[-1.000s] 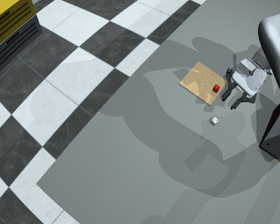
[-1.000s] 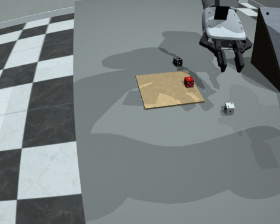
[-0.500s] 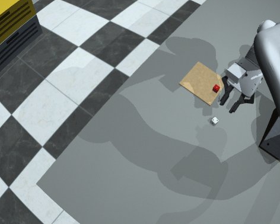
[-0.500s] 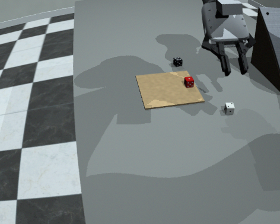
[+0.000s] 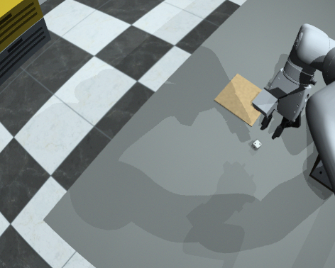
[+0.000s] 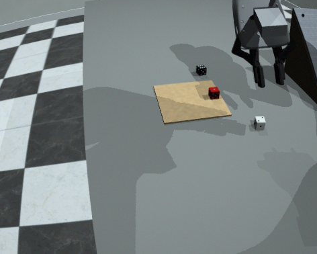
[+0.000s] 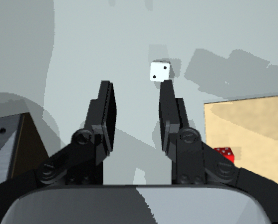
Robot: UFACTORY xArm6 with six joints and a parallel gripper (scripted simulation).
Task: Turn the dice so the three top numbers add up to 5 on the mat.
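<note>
Now: the white die 10 mm ahead of my hand, 10 mm to the left of it and 100 mm below it. Also, from my hand: red die (80 mm ahead, 100 mm to the right, 100 mm below); then tan mat (130 mm ahead, 90 mm to the right, 110 mm below); then black die (90 mm ahead, 210 mm to the right, 100 mm below).
</note>
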